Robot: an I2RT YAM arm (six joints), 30 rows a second.
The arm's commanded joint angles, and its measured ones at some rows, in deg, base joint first. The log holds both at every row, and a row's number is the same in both.
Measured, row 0: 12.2, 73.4, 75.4, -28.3, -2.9, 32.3
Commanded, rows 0 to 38: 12.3, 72.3, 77.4, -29.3, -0.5, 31.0; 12.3, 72.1, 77.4, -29.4, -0.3, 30.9; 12.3, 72.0, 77.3, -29.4, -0.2, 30.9; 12.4, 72.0, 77.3, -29.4, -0.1, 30.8; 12.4, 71.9, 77.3, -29.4, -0.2, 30.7; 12.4, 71.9, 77.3, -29.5, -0.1, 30.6; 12.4, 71.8, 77.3, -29.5, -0.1, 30.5; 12.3, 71.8, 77.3, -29.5, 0.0, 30.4; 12.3, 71.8, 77.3, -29.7, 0.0, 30.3; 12.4, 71.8, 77.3, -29.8, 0.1, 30.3; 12.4, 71.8, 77.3, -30.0, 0.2, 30.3; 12.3, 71.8, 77.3, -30.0, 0.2, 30.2; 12.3, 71.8, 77.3, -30.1, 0.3, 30.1; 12.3, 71.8, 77.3, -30.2, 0.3, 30.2; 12.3, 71.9, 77.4, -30.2, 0.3, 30.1; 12.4, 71.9, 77.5, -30.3, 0.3, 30.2; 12.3, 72.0, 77.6, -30.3, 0.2, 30.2; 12.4, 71.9, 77.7, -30.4, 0.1, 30.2; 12.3, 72.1, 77.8, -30.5, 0.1, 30.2; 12.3, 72.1, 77.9, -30.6, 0.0, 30.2; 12.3, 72.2, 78.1, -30.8, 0.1, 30.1; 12.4, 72.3, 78.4, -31.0, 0.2, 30.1; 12.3, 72.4, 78.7, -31.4, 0.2, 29.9; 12.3, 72.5, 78.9, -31.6, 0.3, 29.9; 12.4, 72.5, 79.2, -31.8, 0.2, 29.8; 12.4, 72.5, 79.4, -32.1, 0.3, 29.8; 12.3, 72.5, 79.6, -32.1, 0.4, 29.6; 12.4, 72.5, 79.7, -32.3, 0.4, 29.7; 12.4, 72.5, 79.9, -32.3, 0.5, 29.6; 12.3, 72.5, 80.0, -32.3, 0.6, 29.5; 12.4, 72.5, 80.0, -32.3, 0.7, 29.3; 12.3, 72.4, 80.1, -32.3, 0.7, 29.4; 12.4, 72.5, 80.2, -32.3, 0.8, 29.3; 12.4, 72.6, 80.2, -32.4, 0.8, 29.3; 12.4, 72.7, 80.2, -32.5, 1.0, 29.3; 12.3, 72.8, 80.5, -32.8, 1.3, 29.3; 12.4, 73.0, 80.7, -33.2, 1.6, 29.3; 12.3, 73.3, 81.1, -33.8, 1.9, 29.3; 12.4, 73.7, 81.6, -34.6, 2.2, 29.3
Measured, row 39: 12.2, 73.2, 78.7, -32.9, -0.1, 30.0
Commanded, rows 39 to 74: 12.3, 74.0, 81.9, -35.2, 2.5, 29.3; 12.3, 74.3, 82.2, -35.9, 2.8, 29.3; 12.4, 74.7, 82.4, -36.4, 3.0, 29.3; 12.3, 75.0, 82.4, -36.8, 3.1, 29.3; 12.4, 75.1, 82.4, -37.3, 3.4, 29.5; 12.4, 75.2, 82.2, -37.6, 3.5, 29.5; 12.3, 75.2, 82.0, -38.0, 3.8, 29.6; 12.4, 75.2, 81.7, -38.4, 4.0, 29.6; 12.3, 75.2, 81.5, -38.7, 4.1, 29.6; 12.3, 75.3, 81.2, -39.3, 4.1, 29.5; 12.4, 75.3, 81.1, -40.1, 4.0, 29.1; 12.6, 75.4, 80.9, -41.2, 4.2, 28.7; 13.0, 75.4, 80.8, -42.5, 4.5, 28.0; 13.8, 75.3, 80.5, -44.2, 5.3, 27.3; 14.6, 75.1, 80.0, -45.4, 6.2, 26.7; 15.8, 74.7, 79.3, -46.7, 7.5, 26.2; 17.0, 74.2, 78.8, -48.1, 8.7, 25.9; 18.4, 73.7, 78.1, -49.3, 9.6, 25.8; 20.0, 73.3, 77.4, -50.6, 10.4, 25.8; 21.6, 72.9, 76.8, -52.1, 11.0, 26.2; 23.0, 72.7, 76.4, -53.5, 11.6, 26.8; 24.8, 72.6, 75.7, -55.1, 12.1, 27.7; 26.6, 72.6, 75.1, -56.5, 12.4, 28.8; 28.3, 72.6, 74.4, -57.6, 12.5, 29.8; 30.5, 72.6, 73.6, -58.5, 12.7, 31.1; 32.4, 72.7, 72.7, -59.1, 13.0, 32.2; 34.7, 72.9, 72.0, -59.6, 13.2, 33.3; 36.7, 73.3, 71.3, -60.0, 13.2, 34.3; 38.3, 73.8, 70.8, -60.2, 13.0, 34.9; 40.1, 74.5, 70.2, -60.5, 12.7, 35.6; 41.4, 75.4, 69.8, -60.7, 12.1, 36.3; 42.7, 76.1, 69.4, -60.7, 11.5, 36.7; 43.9, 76.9, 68.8, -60.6, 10.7, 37.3; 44.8, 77.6, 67.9, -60.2, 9.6, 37.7; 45.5, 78.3, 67.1, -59.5, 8.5, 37.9; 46.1, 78.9, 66.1, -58.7, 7.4, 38.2
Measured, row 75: 44.6, 77.5, 68.0, -58.4, 9.6, 35.6
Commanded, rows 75 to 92: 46.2, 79.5, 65.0, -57.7, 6.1, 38.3; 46.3, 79.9, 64.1, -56.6, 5.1, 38.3; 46.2, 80.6, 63.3, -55.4, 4.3, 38.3; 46.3, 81.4, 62.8, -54.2, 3.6, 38.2; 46.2, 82.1, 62.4, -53.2, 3.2, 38.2; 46.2, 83.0, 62.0, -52.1, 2.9, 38.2; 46.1, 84.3, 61.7, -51.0, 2.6, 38.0; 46.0, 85.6, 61.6, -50.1, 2.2, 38.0; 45.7, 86.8, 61.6, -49.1, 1.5, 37.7; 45.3, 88.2, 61.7, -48.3, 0.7, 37.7; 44.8, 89.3, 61.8, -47.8, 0.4, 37.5; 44.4, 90.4, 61.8, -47.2, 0.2, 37.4; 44.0, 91.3, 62.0, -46.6, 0.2, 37.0; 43.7, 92.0, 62.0, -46.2, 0.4, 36.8; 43.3, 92.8, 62.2, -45.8, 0.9, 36.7; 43.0, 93.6, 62.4, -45.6, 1.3, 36.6; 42.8, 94.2, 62.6, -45.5, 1.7, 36.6; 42.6, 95.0, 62.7, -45.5, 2.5, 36.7
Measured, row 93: 43.4, 93.8, 61.8, -47.7, 1.6, 37.0
